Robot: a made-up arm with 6 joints. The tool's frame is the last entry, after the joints. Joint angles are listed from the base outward.
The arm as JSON. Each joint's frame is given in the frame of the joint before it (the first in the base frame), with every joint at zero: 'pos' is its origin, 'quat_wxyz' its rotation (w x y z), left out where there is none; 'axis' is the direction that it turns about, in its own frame. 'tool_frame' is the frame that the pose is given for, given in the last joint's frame.
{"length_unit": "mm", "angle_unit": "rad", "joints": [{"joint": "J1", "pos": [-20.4, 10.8, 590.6], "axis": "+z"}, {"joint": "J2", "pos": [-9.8, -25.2, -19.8], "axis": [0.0, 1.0, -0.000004]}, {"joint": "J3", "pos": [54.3, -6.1, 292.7], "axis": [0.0, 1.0, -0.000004]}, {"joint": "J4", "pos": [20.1, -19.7, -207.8], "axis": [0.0, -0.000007, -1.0]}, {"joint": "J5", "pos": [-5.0, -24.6, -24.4], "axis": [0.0, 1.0, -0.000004]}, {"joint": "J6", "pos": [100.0, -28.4, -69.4], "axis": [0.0, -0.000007, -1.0]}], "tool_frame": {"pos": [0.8, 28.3, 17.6], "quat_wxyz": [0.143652, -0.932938, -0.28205, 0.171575]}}
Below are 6 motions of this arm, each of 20 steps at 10 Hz.
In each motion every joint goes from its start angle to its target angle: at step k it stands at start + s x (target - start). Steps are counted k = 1, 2, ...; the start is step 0. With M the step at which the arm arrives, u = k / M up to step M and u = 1 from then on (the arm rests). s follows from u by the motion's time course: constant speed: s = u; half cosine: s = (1 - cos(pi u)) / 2; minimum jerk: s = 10 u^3 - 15 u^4 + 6 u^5.
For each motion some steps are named. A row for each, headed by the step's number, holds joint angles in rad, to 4 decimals.
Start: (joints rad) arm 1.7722 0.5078 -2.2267 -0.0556 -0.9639 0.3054
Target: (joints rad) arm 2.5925 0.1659 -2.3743 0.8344 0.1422 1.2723
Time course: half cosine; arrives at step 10
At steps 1, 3, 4, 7, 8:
1: 1.7923 0.4994 -2.2303 -0.0338 -0.9368 0.3291
3: 1.9413 0.4373 -2.2571 0.1278 -0.7359 0.5047
4: 2.0556 0.3897 -2.2777 0.2519 -0.5818 0.6395
7: 2.4234 0.2364 -2.3439 0.6510 -0.0858 1.0730
8: 2.5142 0.1985 -2.3602 0.7494 0.0366 1.1800

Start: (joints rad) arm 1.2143 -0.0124 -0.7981 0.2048 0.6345 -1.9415
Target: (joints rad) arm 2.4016 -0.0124 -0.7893 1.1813 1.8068 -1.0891
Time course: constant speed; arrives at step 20
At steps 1, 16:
1: 1.2737 -0.0124 -0.7977 0.2536 0.6931 -1.8989
16: 2.1641 -0.0124 -0.7911 0.9860 1.5723 -1.2596

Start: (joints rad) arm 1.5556 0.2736 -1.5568 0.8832 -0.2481 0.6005
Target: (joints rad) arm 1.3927 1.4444 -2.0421 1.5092 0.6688 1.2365
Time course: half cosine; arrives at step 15
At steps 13, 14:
13: 1.3997 1.3938 -2.0211 1.4821 0.6292 1.2090
14: 1.3945 1.4316 -2.0368 1.5024 0.6588 1.2296

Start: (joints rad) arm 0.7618 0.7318 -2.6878 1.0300 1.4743 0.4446
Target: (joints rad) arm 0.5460 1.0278 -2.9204 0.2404 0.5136 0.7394
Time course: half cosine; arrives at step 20
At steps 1, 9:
1: 0.7605 0.7336 -2.6892 1.0251 1.4684 0.4464
9: 0.6708 0.8566 -2.7859 0.6970 1.0691 0.5689

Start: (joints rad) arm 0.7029 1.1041 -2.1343 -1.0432 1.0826 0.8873
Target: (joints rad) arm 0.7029 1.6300 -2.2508 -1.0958 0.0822 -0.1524
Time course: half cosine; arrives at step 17
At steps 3, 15, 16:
3: 0.7029 1.1435 -2.1430 -1.0471 1.0077 0.8094
15: 0.7029 1.6122 -2.2469 -1.0940 0.1160 -0.1173
16: 0.7029 1.6255 -2.2498 -1.0954 0.0907 -0.1435

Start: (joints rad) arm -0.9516 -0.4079 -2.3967 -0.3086 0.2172 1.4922
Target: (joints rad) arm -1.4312 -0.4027 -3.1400 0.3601 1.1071 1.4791
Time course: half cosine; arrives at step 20
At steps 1, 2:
1: -0.9546 -0.4079 -2.4013 -0.3045 0.2227 1.4921
2: -0.9633 -0.4078 -2.4149 -0.2922 0.2390 1.4919

